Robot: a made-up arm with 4 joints.
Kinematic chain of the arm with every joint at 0, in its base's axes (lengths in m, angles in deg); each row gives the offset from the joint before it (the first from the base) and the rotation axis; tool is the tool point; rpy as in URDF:
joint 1: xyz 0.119 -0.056 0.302 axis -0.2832 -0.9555 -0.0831
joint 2: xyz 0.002 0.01 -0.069 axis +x
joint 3: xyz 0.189 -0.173 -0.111 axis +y
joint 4: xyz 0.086 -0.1 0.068 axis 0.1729 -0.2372 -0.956
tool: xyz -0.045 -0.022 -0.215 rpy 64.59 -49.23 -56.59
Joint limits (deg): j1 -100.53..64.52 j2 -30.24..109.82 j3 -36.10..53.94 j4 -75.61..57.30
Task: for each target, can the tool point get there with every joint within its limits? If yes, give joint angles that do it. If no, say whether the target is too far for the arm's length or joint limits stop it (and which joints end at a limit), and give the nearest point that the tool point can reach.
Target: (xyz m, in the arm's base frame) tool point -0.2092 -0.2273 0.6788
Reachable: no: joint limits stop it (at a limit: joint 1, joint 2, joint 3, joint 4) | nearest point 0.1868 -0.4252 0.6620 | short by 0.443 m
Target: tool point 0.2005 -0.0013 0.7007
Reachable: no: joint limits stop it (at a limit: joint 1, joint 2, joint 3, joint 4) | nearest point 0.3082 -0.3253 0.6372 | short by 0.347 m
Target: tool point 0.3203 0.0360 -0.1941
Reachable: yes | joints -10.47 63.58 -26.65 -20.06
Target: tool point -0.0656 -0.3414 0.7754
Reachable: no: joint limits stop it (at a limit: joint 1, joint 2, joint 3, joint 4) | nearest point 0.1868 -0.4252 0.6620 | short by 0.289 m
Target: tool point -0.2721 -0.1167 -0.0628
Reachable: yes | joints -81.54 20.37 -0.26 -43.82
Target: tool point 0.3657 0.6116 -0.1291
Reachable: no: too far | nearest point 0.2769 0.3379 -0.0759 | short by 0.293 m
